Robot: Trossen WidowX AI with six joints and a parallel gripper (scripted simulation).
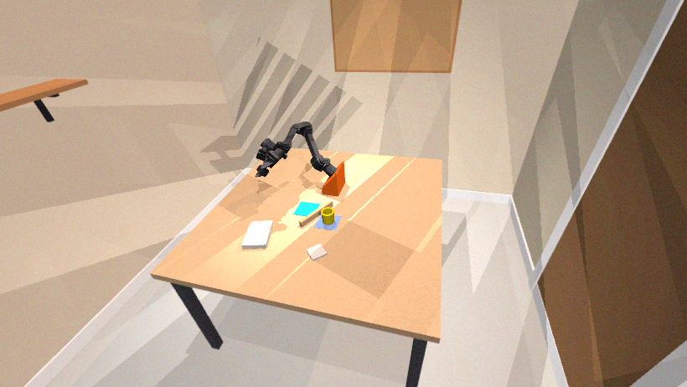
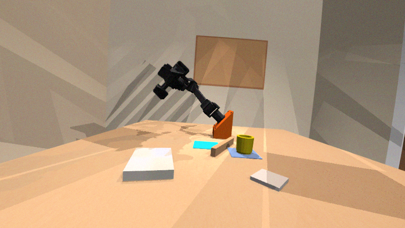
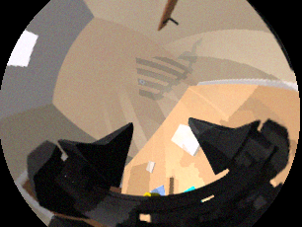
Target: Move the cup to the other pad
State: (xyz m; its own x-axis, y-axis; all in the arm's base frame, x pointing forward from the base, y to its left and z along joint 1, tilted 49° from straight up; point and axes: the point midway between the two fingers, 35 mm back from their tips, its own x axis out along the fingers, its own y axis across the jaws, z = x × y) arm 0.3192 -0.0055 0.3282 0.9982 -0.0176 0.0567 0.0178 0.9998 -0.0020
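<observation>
Now: the yellow cup 350 mm to the left of my gripper tip, 250 mm below it and 50 mm behind it. Also, from my gripper tip: cyan pad: 290 mm below, 180 mm to the left, 110 mm behind; then brown wooden bar: 280 mm below, 260 mm to the left, 70 mm behind; then blue-grey pad: 340 mm to the left, 290 mm below, 40 mm behind.
</observation>
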